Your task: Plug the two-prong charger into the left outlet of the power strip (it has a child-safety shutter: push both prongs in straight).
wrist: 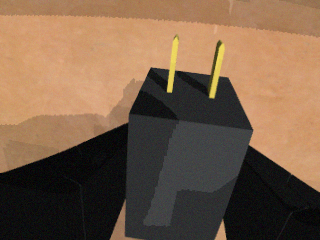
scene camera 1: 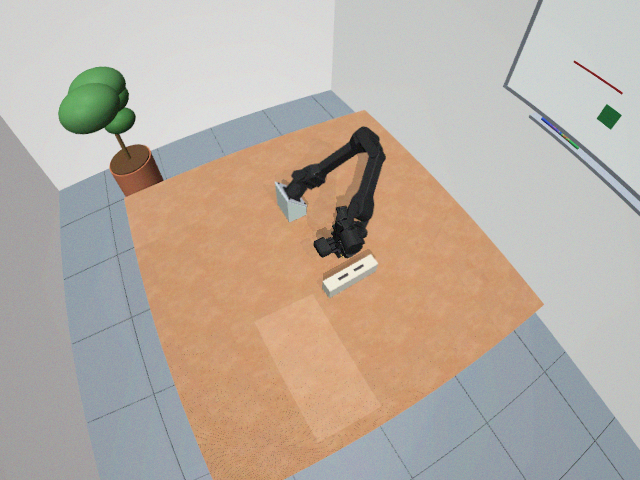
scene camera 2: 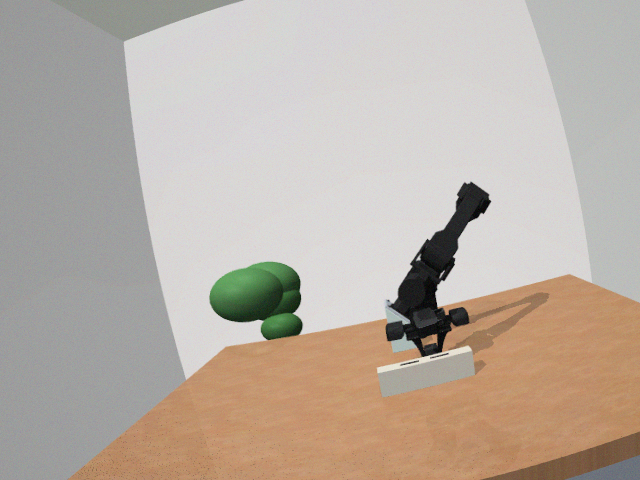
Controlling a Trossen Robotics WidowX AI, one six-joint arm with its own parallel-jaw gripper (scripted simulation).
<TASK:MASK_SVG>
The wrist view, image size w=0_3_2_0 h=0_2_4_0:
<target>my gripper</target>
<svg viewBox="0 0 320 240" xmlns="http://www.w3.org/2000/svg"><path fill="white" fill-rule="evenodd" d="M248 145L239 176L237 176L235 188L233 188L232 195L229 197L227 209L225 209L223 217L225 239L320 240L320 192L317 192L315 188L309 187L303 180L297 179L287 169L281 168L280 165L273 163L273 160L269 159L269 157ZM129 123L101 133L99 136L92 137L92 139L84 141L84 143L77 145L77 147L69 148L67 151L55 153L55 155L37 160L35 163L21 165L21 167L12 169L12 171L0 173L0 240L111 239L113 229L116 227L117 217L119 217L121 207L124 205L125 193L127 193Z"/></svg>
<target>dark charger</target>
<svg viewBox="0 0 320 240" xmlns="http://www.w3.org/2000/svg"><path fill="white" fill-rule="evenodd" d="M221 40L217 41L211 75L200 75L200 73L175 71L179 36L173 37L169 69L151 68L143 87L140 89L139 95L136 97L135 104L133 104L131 112L129 112L127 193L125 193L124 236L128 237L128 239L216 239L225 209L227 209L229 197L231 197L233 188L235 188L237 176L239 176L241 164L243 164L253 133L252 125L249 123L243 107L241 107L239 96L237 96L231 80L229 80L229 77L220 76L224 57L224 44L221 43Z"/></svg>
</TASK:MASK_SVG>
